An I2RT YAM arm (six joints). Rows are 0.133 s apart.
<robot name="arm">
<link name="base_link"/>
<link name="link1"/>
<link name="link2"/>
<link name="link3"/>
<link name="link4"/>
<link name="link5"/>
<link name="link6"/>
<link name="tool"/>
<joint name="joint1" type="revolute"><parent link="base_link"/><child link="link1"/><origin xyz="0 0 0.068" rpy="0 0 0"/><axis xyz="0 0 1"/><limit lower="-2.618" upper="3.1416"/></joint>
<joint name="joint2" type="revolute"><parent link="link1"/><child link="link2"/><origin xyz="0.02 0.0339 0.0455" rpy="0 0 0"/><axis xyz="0 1 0"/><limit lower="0" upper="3.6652"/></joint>
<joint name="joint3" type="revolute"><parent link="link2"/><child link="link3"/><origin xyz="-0.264 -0.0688 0" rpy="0 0 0"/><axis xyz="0 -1 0"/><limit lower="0" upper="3.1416"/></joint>
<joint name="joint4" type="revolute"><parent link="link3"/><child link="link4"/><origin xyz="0.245 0.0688 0.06" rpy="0 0 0"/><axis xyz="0 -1 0"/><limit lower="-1.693" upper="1.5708"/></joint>
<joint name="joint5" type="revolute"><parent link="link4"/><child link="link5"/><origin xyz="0.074 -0.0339 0.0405" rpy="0 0 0"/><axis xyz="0 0 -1"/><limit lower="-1.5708" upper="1.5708"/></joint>
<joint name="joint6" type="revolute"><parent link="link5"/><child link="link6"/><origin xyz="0.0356 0 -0.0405" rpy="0 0 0"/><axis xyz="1 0 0"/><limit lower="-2.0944" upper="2.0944"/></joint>
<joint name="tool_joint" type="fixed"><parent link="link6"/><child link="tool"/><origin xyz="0 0 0" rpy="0 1.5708 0"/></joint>
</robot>
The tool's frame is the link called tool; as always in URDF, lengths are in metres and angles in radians.
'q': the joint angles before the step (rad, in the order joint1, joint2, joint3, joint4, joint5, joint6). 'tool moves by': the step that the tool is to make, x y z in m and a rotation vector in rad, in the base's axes. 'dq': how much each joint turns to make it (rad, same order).
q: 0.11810 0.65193 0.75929 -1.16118 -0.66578 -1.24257
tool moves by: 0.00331 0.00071 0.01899 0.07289 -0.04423 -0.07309
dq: -0.00151 -0.01226 0.04746 0.07016 -0.01683 0.12384
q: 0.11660 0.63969 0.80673 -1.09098 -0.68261 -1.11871
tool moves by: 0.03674 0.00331 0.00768 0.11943 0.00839 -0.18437
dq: 0.00000 0.08844 -0.00442 0.26948 0.03522 0.27603
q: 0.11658 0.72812 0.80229 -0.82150 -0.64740 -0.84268
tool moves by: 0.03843 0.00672 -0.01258 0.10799 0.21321 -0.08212
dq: 0.00761 0.18421 0.01834 0.08966 -0.03057 0.19937
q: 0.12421 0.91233 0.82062 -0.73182 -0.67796 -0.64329
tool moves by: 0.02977 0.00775 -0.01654 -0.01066 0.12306 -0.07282
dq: 0.02759 0.14742 0.01692 0.06747 0.06108 0.10014
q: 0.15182 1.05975 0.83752 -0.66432 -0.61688 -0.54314
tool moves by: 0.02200 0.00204 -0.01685 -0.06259 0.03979 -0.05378
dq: 0.00466 0.10729 0.00614 0.05981 0.07990 0.01396
